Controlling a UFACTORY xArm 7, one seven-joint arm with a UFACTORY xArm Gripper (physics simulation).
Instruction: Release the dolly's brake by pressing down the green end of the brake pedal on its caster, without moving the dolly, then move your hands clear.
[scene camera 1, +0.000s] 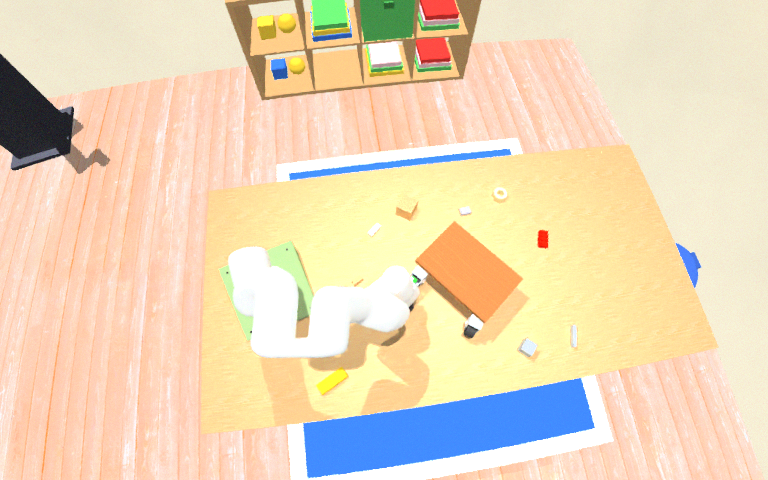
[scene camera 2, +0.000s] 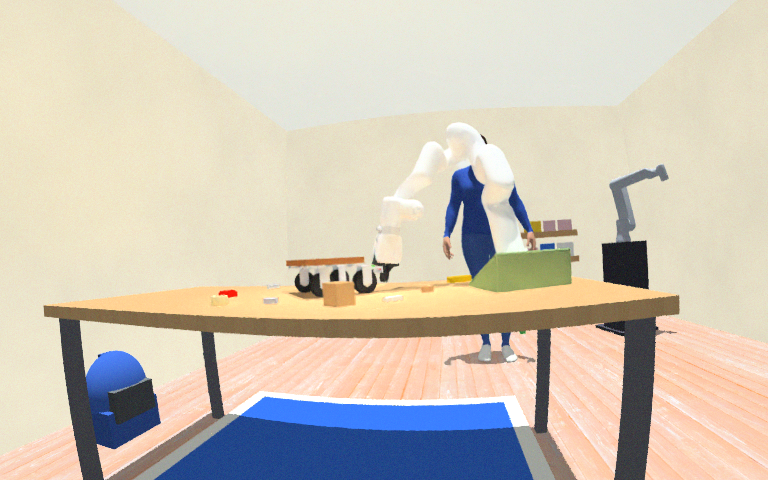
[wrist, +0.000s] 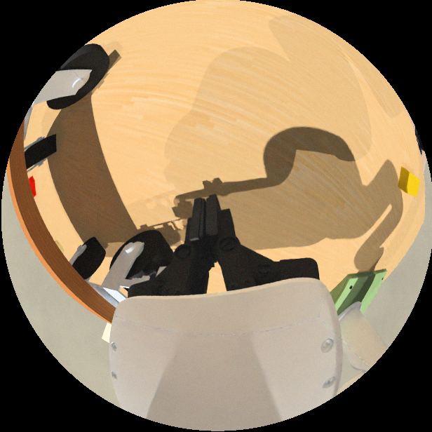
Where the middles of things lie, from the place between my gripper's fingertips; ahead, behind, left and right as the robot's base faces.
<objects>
The dolly (scene camera 1: 477, 278) is 19 cm ahead of my hand, 2 cm to the left of it and 2 cm above it. Round my hand: wooden cube (scene camera 2: 335, 294) 12 cm ahead, 36 cm to the left.
</objects>
